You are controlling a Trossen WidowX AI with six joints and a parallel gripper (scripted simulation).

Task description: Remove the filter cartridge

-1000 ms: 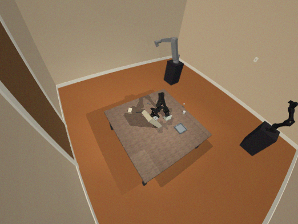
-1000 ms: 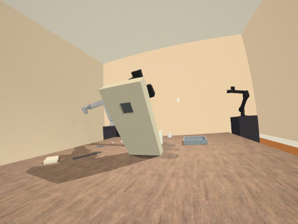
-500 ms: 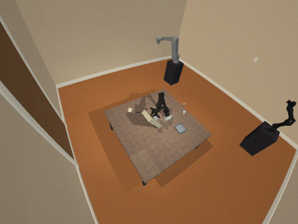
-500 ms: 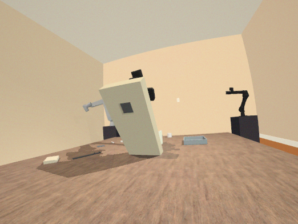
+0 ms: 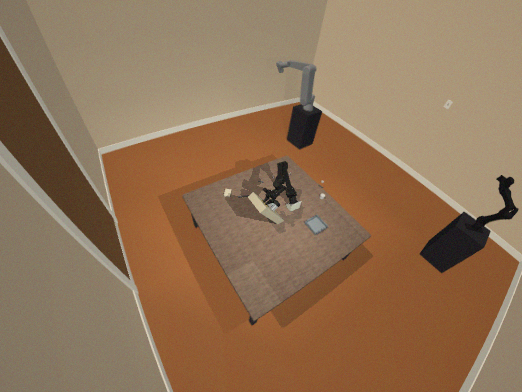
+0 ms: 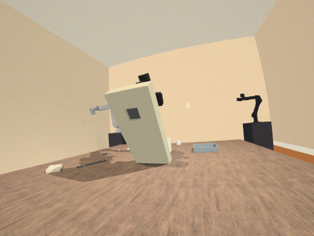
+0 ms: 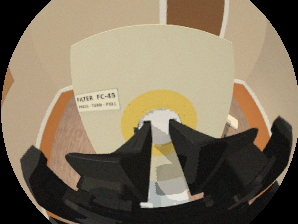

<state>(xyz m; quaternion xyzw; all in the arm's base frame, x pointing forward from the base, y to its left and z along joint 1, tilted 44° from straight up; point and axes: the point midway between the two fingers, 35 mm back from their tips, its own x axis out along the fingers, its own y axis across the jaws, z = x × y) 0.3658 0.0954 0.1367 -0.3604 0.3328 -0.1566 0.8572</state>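
My gripper tip is now 10 mm short of the round filter cartridge and 10 mm above it. The rest, counted from my gripper tip: cream block (460 mm to the right, 260 mm below, 60 mm ahead); then grey tray (400 mm behind, 310 mm to the left, 260 mm below); then cream service panel (80 mm below, 40 mm behind).
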